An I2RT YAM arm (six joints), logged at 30 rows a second.
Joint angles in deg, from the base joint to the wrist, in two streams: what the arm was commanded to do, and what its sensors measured. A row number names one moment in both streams.
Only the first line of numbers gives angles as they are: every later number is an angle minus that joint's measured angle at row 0.
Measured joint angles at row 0:
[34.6 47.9 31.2 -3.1 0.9 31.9]
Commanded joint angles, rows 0 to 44:
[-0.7 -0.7 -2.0 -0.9 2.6 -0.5]
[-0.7 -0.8 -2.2 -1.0 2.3 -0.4]
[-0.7 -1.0 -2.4 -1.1 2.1 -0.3]
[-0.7 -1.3 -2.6 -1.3 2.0 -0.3]
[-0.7 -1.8 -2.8 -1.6 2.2 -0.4]
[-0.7 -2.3 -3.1 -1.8 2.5 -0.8]
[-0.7 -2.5 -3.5 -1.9 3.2 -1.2]
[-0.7 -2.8 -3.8 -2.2 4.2 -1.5]
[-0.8 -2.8 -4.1 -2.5 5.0 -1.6]
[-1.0 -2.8 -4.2 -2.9 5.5 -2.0]
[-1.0 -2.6 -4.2 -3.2 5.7 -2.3]
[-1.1 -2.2 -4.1 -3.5 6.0 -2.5]
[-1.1 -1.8 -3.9 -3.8 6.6 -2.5]
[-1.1 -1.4 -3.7 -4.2 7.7 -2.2]
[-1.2 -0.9 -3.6 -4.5 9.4 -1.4]
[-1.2 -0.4 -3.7 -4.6 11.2 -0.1]
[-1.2 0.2 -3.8 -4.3 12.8 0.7]
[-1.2 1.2 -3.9 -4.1 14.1 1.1]
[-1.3 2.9 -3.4 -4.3 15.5 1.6]
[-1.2 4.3 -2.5 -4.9 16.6 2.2]
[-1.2 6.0 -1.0 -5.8 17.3 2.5]
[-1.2 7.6 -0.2 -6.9 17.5 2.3]
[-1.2 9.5 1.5 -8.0 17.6 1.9]
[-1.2 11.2 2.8 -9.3 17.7 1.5]
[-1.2 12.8 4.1 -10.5 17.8 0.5]
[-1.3 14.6 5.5 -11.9 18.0 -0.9]
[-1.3 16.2 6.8 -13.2 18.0 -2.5]
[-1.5 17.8 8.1 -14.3 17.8 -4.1]
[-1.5 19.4 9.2 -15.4 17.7 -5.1]
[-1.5 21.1 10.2 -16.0 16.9 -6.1]
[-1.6 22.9 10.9 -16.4 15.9 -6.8]
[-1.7 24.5 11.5 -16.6 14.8 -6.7]
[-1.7 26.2 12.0 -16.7 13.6 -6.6]
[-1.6 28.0 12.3 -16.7 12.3 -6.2]
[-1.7 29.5 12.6 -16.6 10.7 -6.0]
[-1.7 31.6 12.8 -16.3 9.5 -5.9]
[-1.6 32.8 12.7 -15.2 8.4 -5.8]
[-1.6 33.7 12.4 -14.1 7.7 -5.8]
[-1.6 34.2 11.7 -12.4 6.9 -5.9]
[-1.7 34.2 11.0 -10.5 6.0 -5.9]
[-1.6 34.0 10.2 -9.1 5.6 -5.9]
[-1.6 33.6 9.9 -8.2 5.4 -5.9]
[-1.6 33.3 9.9 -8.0 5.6 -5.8]
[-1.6 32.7 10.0 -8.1 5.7 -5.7]
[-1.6 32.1 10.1 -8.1 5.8 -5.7]
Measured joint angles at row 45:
[-0.7 34.3 10.4 -11.0 7.3 -5.5]
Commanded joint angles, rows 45 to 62:
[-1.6 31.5 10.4 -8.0 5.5 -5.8]
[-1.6 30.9 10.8 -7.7 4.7 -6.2]
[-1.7 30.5 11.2 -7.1 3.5 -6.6]
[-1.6 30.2 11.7 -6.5 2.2 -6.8]
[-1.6 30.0 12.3 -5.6 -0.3 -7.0]
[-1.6 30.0 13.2 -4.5 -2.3 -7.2]
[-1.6 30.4 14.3 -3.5 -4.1 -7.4]
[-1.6 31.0 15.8 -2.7 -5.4 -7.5]
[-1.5 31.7 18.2 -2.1 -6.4 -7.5]
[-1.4 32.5 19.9 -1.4 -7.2 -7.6]
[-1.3 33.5 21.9 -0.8 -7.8 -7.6]
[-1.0 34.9 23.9 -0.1 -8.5 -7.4]
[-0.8 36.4 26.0 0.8 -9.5 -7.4]
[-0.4 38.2 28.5 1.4 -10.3 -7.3]
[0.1 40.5 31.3 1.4 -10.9 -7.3]
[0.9 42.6 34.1 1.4 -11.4 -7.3]
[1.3 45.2 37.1 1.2 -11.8 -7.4]
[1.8 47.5 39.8 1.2 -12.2 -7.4]
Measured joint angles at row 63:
[-0.2 40.1 31.1 -1.0 -8.3 -6.5]
